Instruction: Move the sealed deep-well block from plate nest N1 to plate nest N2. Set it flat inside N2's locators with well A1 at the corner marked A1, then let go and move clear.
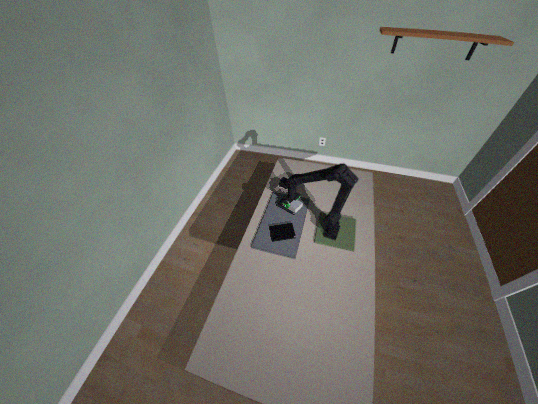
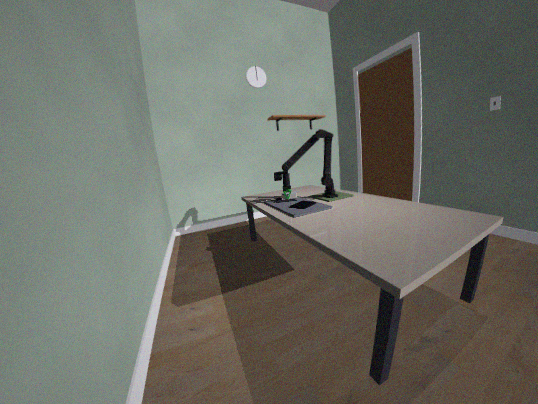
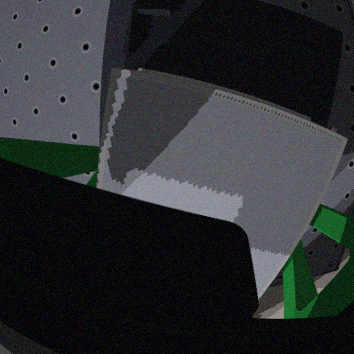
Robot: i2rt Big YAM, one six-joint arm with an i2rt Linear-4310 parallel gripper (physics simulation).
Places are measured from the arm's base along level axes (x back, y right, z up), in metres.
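Pixels of known places: gripper, fingertip midpoint: (image 1: 290, 204) (image 2: 287, 198) (image 3: 202, 181); arm's base, link origin: (image 1: 331, 231) (image 2: 330, 196).
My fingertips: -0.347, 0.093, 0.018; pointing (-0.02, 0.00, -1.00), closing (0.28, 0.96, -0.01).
Observation:
For each thing: its top centre in the pictures, then the offset to it from my fingertips, as dx, dy, dz. Level surfaces: height alone.
- sealed deep-well block, top centre: (image 3: 190, 263) (image 1: 292, 202) (image 2: 288, 192) +0.014, -0.004, +0.043
- far black plate nest, top centre: (image 3: 211, 156) (image 1: 289, 203) -0.014, +0.004, +0.000
- table's, surface height: dz -0.030
The sealed deep-well block (image 1: 297, 205) (image 2: 291, 195) (image 3: 253, 151) is a white block with a flat grey seal. It sits on the far black plate nest (image 3: 267, 42), a little skewed to the nest's outline. My gripper (image 1: 286, 204) (image 2: 287, 193) (image 3: 202, 181) is open and low over the block, with one green finger on each side of it. I cannot tell whether the fingers touch it. The other black plate nest (image 1: 281, 231) (image 2: 303, 204) lies empty nearer the front of the grey perforated board (image 1: 266, 243) (image 2: 315, 210) (image 3: 46, 70). No A1 mark is legible.
The arm's base stands on a green mat (image 1: 346, 238) (image 2: 343, 196) to the right of the board. The board lies near the table's (image 1: 282, 325) (image 2: 412, 243) far left end. A wall shelf (image 1: 443, 35) (image 2: 295, 116) hangs behind.

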